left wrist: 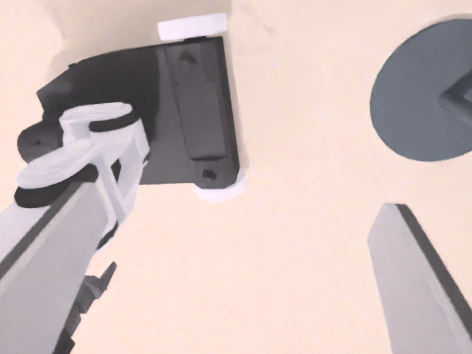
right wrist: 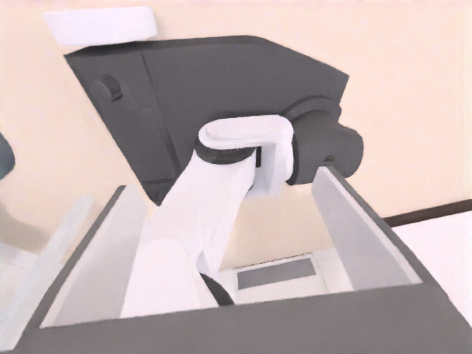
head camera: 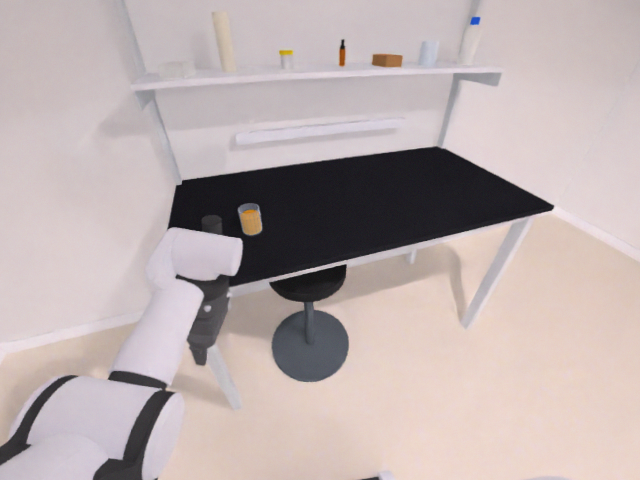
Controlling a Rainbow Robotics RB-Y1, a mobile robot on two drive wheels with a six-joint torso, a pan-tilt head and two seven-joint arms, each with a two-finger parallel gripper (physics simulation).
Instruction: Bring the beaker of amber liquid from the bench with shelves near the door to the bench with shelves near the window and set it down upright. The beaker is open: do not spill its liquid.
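The beaker of amber liquid [head camera: 250, 221] stands upright on the black top of the bench with shelves [head camera: 361, 191], toward its left end in the head camera view. Its open rim faces up. My left gripper [head camera: 199, 355] [left wrist: 235, 210] is open and empty. It points down, lower than the bench top, in front of the bench's left front corner as seen in the head camera. My left wrist and forearm hide that corner. My right gripper [right wrist: 229, 186] is open and empty, with my own arm and base behind its fingers. The beaker does not show in either wrist view.
A stool [head camera: 310, 346] stands partly under the bench's front edge. A white bench leg [head camera: 224, 379] is close beside the left gripper. Above the bench, a shelf [head camera: 310, 75] bears a tall cream cylinder [head camera: 223, 43], a brown box [head camera: 387, 60] and several containers. My dark mobile base [left wrist: 200, 115] [right wrist: 210, 75] shows below.
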